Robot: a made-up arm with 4 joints.
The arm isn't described. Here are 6 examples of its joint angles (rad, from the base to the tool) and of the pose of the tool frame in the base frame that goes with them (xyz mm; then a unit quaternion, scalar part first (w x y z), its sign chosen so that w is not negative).
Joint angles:
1: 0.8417 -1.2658 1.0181 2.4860
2: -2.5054 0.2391 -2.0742 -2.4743
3: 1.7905 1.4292 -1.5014 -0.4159
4: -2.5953 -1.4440 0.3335 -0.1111
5: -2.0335 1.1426 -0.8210 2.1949
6: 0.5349 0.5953 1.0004 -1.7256
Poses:
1: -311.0 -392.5 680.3 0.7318 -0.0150 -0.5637 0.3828
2: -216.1 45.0 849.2 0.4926 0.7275 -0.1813 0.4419
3: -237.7 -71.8 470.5 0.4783 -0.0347 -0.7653 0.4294
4: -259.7 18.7 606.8 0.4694 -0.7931 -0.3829 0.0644
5: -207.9 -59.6 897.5 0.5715 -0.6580 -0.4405 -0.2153
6: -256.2 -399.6 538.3 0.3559 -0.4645 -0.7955 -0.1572
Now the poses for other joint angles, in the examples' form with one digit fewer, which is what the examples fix.
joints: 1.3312 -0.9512 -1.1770 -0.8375
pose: -253 -365 551 0.156 -0.674 0.193 0.696
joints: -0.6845 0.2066 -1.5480 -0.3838
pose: -236 -337 936 0.158 0.425 -0.638 -0.622
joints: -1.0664 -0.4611 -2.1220 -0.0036
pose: -210 -160 973 0.077 0.069 -0.974 -0.200
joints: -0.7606 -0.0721 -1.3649 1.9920
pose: -178 -290 923 0.436 -0.651 -0.427 -0.451
